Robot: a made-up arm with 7 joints.
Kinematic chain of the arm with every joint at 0, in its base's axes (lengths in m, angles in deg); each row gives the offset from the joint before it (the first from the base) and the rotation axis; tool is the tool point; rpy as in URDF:
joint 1: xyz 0 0 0.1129 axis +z
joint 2: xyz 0 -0.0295 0.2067 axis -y
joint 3: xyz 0 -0.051 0.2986 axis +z
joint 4: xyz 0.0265 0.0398 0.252 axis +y
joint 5: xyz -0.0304 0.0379 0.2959 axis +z
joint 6: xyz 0 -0.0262 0.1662 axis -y
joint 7: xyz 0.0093 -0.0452 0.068 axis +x
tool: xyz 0 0 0 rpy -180 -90 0
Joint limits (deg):
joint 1: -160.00..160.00
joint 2: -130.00..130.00
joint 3: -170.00..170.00
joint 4: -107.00..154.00
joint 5: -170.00..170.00
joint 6: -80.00..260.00
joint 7: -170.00..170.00
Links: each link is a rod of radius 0.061 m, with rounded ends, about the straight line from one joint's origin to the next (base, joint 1, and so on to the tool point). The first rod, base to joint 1, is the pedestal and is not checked.
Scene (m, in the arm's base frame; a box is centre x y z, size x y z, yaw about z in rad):
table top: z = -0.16
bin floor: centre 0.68 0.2 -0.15 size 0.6 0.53 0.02 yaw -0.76
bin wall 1: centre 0.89 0 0.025 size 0.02 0.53 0.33 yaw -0.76
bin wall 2: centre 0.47 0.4 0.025 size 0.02 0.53 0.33 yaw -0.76
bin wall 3: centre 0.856 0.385 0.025 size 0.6 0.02 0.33 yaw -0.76
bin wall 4: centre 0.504 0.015 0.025 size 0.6 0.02 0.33 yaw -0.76
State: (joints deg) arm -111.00 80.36 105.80 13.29 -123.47 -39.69 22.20
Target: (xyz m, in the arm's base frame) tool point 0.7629 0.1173 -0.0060
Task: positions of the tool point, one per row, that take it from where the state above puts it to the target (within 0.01 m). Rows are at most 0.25 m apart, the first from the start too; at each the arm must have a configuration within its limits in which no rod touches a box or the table.
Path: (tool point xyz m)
1: 0.3388 1.0108 0.4743
2: 0.3652 0.9907 0.4887
3: 0.4077 0.9597 0.4691
4: 0.4732 0.9068 0.4274
5: 0.5583 0.8209 0.3783
6: 0.6502 0.6940 0.3367
7: 0.7289 0.5262 0.3149
8: 0.7725 0.3275 0.3199
9: 0.7629 0.1173 0.3523
10: 0.7832 0.1250 0.1767
11: 0.7629 0.1173 -0.0060

